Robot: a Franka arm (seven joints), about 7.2 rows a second.
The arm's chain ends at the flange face. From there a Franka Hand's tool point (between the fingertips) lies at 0.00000 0.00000 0.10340 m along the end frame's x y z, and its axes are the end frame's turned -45 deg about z.
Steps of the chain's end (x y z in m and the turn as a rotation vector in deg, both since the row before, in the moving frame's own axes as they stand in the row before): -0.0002 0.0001 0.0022 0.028 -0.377 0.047; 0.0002 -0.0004 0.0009 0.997 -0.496 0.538; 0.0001 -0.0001 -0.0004 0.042 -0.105 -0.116; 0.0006 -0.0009 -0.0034 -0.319 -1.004 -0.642; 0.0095 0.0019 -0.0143 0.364 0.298 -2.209; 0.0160 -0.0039 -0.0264 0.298 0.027 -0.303; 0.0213 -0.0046 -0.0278 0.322 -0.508 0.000
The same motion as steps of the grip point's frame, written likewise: -0.0007 -0.0006 0.0022 0.286 -0.247 0.047; 0.0011 -0.0020 0.0009 1.056 0.354 0.538; 0.0001 -0.0002 -0.0004 0.104 -0.045 -0.116; -0.0006 -0.0011 -0.0034 0.484 -0.936 -0.642; 0.0062 0.0080 -0.0143 0.047 0.468 -2.209; 0.0145 0.0082 -0.0264 0.192 0.230 -0.303; 0.0181 0.0107 -0.0278 0.587 -0.132 0.000
